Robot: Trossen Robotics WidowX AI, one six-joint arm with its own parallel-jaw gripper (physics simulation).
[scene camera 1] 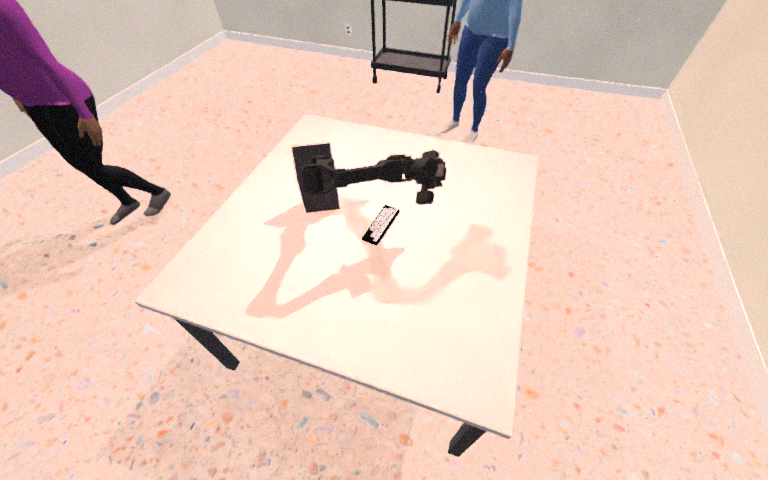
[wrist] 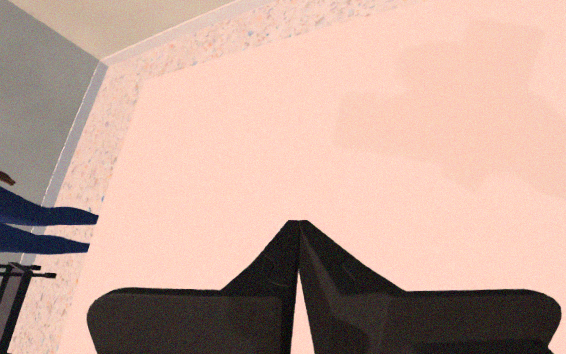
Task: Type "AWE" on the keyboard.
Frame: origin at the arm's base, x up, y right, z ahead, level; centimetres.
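Seen in the pictures: gripper, fingertip midpoint: (scene camera 1: 441, 185) (wrist: 297, 229).
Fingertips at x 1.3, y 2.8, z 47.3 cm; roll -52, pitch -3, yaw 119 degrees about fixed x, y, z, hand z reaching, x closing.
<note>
A point is followed by its place in that frame.
The keyboard (scene camera 1: 381, 224) {x -19.9, y 7.4, z 25.8 cm}, white keys in a black case, lies flat on the table near its middle, in front of the arm in the scene view. It does not show in the wrist view. My gripper (wrist: 297, 229) {x 1.3, y 2.8, z 47.3 cm} is shut with its fingertips together and nothing between them. In the scene view the arm reaches to the right from its base, and its gripper end is above the table, behind and to the right of the keyboard, apart from it. The fingertips are too small to make out there.
The arm's dark base plate (scene camera 1: 318, 199) {x -14.8, y 4.0, z -2.1 cm} is at the table's back left. The white table (scene camera 1: 453, 350) {x -21.8, y 53.1, z 60.2 cm} carries the arm's shadows. One person (scene camera 1: 484, 62) stands behind it near a black cart (scene camera 1: 408, 63); another person (scene camera 1: 62, 124) is at the left.
</note>
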